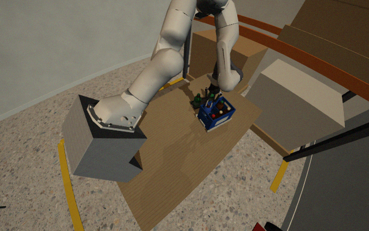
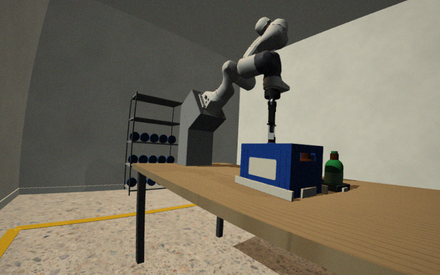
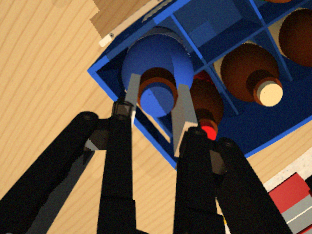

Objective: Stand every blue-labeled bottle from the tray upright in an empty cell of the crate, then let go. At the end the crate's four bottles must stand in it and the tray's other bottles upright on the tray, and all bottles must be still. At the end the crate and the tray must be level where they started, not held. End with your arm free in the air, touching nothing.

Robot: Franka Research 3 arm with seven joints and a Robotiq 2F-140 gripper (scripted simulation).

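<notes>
Right now the blue-labeled bottle is 9 cm below my hand. The rest, counted from my hand: dark tray: 18 cm ahead, 11 cm to the left, 22 cm below; then crate: 6 cm ahead, 8 cm to the right, 15 cm below.
</notes>
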